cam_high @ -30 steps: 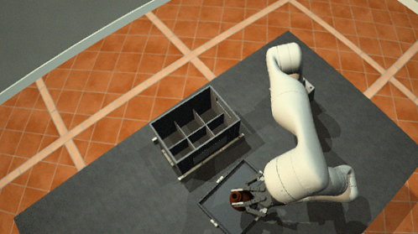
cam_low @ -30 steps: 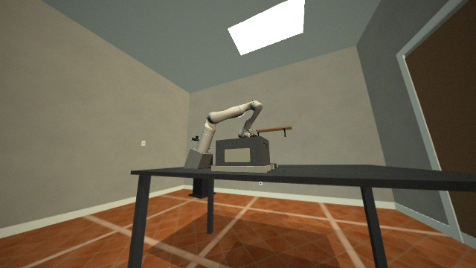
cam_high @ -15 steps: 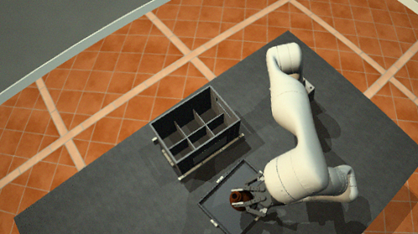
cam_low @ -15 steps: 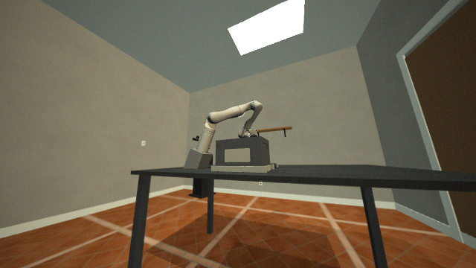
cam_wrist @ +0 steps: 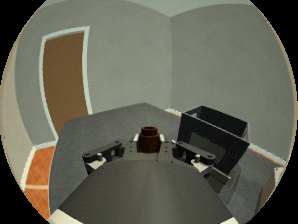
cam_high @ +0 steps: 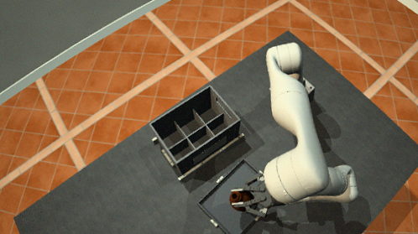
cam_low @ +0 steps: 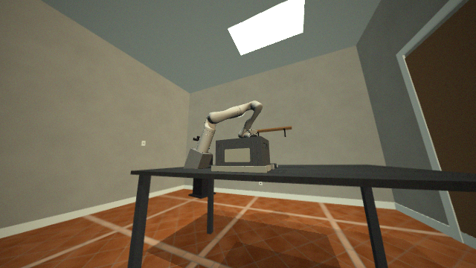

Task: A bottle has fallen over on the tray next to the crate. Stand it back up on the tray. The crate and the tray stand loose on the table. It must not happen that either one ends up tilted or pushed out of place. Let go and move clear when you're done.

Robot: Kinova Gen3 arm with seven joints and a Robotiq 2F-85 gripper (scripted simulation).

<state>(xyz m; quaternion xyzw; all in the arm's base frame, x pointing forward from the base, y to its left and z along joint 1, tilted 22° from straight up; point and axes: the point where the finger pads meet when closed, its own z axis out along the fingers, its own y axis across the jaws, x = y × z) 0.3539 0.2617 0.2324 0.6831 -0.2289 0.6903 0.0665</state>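
My gripper is now 50 mm above the brown bottle, 10 mm to the right of it and 10 mm past it. From my hand the other things lie so: dark crate (310 mm to the right, 120 mm below); then dark tray (190 mm below, 30 mm behind, 20 mm to the right).
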